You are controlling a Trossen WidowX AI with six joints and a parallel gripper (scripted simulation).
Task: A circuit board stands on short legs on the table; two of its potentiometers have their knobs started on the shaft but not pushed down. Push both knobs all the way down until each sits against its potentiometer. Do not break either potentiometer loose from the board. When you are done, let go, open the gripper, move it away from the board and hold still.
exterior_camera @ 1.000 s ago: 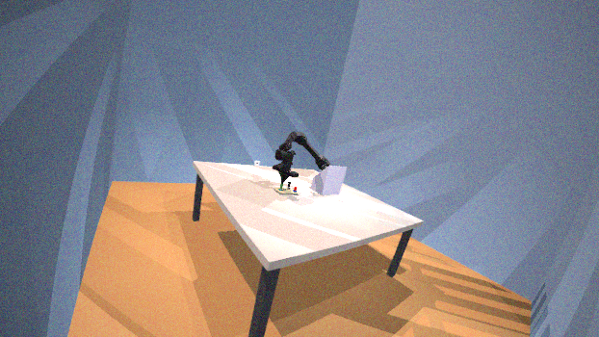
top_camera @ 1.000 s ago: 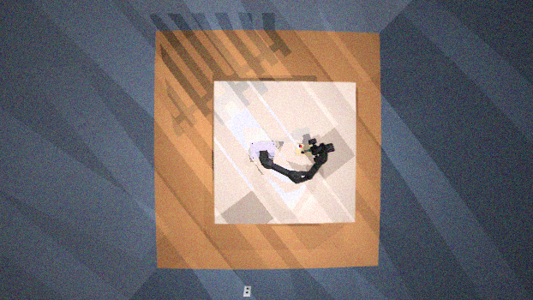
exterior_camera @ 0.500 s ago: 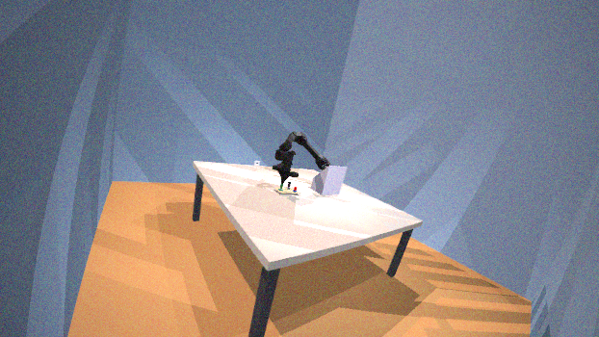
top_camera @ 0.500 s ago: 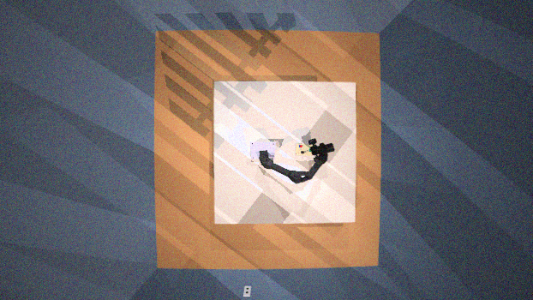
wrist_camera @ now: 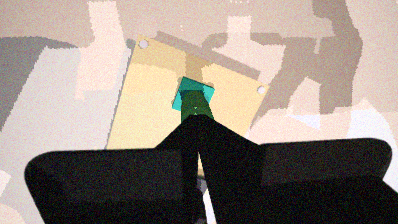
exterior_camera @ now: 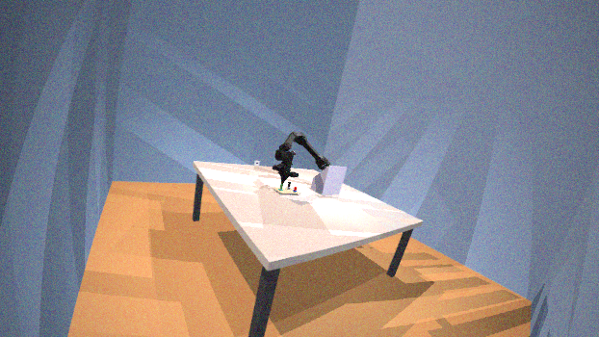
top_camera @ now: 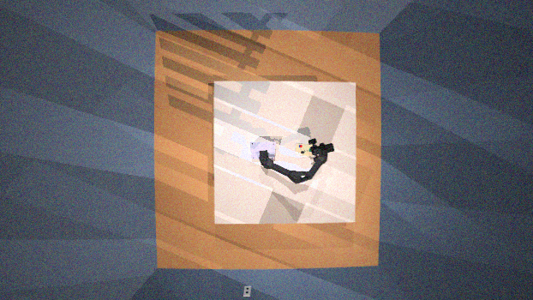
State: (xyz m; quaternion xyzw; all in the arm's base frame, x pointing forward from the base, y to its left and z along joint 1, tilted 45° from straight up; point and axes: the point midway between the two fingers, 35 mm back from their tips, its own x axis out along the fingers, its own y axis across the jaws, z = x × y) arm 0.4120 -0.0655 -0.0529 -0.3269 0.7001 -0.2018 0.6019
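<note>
My gripper tip is 2 cm above the dark green knob.
</note>
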